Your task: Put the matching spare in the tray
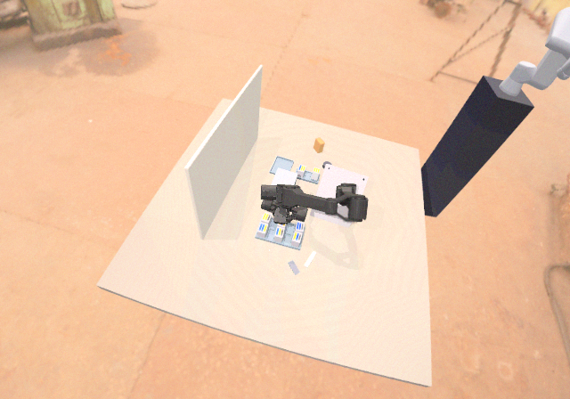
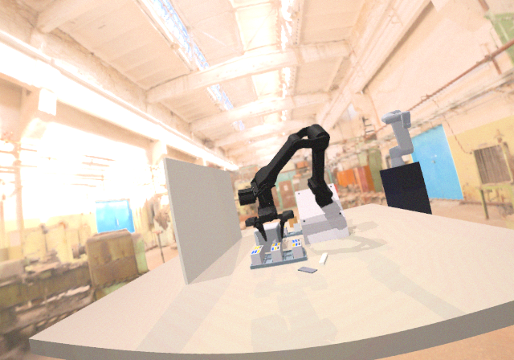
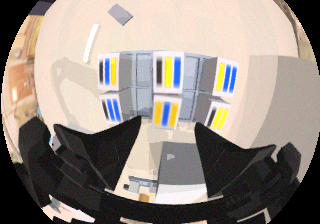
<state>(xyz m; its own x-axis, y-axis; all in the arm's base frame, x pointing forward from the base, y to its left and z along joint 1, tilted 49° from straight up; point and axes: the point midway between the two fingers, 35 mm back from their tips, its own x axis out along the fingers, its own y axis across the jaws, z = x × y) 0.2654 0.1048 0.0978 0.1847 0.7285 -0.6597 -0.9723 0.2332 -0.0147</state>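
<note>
Right now my gripper tip is 30 mm short of the white mounted unit, 170 mm to the left of it and 20 mm above it. Also, from my gripper tip: tall white panel: 270 mm ahead, 220 mm to the right, 150 mm above.
</note>
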